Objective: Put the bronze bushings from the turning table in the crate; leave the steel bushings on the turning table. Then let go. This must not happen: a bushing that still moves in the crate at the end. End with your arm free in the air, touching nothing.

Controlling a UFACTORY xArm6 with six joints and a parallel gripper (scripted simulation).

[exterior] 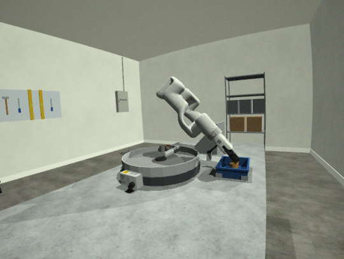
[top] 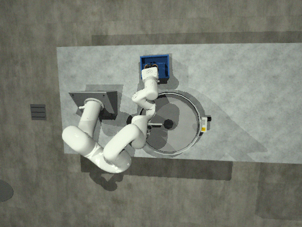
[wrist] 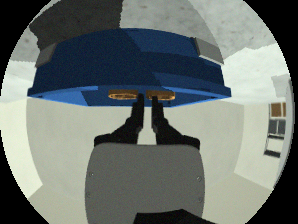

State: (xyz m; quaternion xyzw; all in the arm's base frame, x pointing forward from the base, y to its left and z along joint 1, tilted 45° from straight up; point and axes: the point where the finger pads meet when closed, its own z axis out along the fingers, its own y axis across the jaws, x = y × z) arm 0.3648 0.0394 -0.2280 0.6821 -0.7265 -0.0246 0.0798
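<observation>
Now: hand 30 mm short of the blue crate and 40 mm above it. From my hand the other things lie so: round turning table (70 mm ahead, 390 mm to the right, 10 mm below).
</observation>
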